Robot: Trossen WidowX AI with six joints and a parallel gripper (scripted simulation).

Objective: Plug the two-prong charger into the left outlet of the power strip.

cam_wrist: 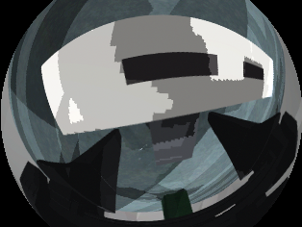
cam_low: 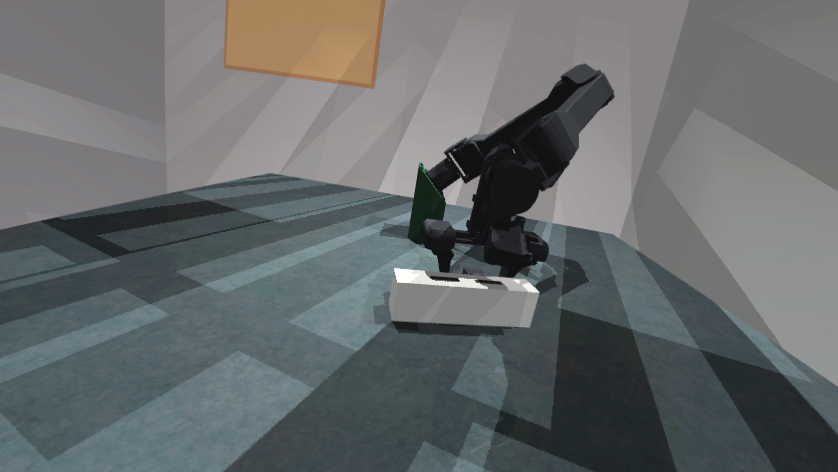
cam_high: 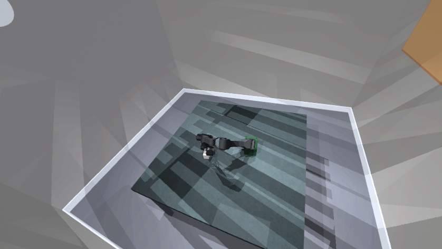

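Right now the charger is 20 mm ahead of my gripper tip and 10 mm above it.
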